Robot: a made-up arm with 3 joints. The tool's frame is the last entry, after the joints.
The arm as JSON. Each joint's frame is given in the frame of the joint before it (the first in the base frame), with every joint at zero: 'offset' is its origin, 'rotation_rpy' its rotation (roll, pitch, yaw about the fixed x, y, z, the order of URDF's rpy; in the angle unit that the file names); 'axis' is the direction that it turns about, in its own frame. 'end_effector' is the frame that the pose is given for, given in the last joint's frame.
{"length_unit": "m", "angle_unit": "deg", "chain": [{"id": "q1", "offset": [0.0, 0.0, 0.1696], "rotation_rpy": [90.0, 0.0, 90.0], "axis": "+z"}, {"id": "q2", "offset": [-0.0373, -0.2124, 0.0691], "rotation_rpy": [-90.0, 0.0, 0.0], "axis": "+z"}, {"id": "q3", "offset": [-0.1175, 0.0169, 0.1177], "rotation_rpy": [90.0, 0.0, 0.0], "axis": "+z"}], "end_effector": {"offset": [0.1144, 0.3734, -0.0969], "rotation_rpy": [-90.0, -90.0, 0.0]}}
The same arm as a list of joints. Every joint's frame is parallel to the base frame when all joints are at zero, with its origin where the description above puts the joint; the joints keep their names.
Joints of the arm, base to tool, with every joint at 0 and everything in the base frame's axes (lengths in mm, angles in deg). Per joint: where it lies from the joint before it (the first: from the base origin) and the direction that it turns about. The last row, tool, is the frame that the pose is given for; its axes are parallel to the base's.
q1: axis +x origin 0 0 169.6
q2: axis +z origin 69.1 -37.3 -212.4
q3: axis +x origin -16.9 -117.5 117.7
tool: origin -96.9 114.4 373.4

